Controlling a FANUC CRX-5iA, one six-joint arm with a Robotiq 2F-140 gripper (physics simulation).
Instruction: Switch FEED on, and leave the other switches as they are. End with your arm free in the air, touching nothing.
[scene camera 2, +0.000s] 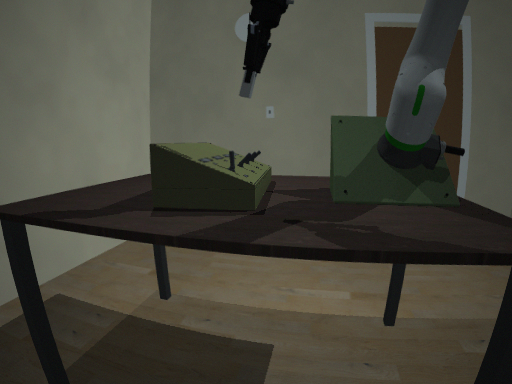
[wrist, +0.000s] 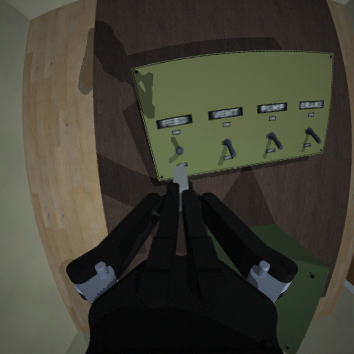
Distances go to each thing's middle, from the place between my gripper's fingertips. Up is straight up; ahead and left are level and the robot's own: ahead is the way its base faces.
My gripper is now 190 mm above the yellow-green switch box (scene camera 2: 184, 175), 150 mm to the left of it and 140 mm short of it.
